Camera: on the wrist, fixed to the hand. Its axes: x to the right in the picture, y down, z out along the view.
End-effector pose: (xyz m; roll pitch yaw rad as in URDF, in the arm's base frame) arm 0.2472 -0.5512 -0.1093 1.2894 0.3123 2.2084
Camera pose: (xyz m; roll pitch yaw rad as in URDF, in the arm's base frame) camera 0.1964 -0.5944 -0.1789 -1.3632 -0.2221 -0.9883
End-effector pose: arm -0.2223 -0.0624 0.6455 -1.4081 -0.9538 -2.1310
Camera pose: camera -0.2890 -0.0010 0.6782 1.4306 0.8910 1.1495
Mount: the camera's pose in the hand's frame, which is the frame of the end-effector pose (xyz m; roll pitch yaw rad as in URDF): 0.0171 -0.0465 -0.0827 -0.0856 0.0766 -3.0702
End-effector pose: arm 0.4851 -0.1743 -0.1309 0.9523 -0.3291 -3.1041
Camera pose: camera 0.4427 -0.2163 -0.2066 -1.0493 0.4315 0.0142
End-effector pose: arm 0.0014 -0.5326 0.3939 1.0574 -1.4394 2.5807
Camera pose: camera -0.0948 -0.5303 0.4002 -1.9307 1.5260 -1.3480
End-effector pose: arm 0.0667 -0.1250 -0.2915 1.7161 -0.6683 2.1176
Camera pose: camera -0.0269 -0.1416 -0.3076 -1.8784 0.7246 -1.1391
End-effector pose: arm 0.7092 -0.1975 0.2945 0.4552 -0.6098 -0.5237
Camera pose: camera 0.7656 -0.2363 0.2266 -0.5191 0.7096 2.6578
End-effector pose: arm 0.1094 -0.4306 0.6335 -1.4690 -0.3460 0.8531
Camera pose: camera 0.1771 -0.4854 0.6749 1.4075 0.2817 -2.2016
